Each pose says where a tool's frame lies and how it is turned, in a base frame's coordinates. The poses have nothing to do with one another.
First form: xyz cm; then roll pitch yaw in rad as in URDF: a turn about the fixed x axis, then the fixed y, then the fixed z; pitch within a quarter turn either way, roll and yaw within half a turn.
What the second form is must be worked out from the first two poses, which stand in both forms.
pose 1, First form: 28.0 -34.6 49.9 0.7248 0.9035 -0.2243
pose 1, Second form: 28.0 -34.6 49.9 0.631 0.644 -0.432 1.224
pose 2, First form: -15.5 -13.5 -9.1 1.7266 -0.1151 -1.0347
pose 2, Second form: -15.5 -13.5 -9.1 0.791 -0.503 -0.349 1.890
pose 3, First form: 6.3 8.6 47.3 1.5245 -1.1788 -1.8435
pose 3, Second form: 6.3 8.6 47.3 0.036 -0.942 -0.332 1.675
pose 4, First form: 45.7 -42.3 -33.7 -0.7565 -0.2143 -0.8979
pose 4, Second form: 45.7 -42.3 -33.7 -0.646 0.121 -0.754 1.235
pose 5, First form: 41.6 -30.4 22.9 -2.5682 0.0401 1.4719
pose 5, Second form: 41.6 -30.4 22.9 -0.729 -0.652 0.208 2.746
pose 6, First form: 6.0 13.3 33.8 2.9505 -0.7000 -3.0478
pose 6, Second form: 6.0 13.3 33.8 0.012 -0.997 -0.078 2.437
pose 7, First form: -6.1 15.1 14.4 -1.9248 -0.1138 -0.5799
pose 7, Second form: -6.1 15.1 14.4 -0.939 0.240 -0.246 2.016
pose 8, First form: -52.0 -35.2 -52.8 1.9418 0.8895 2.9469
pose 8, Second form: -52.0 -35.2 -52.8 -0.185 0.836 0.516 2.312
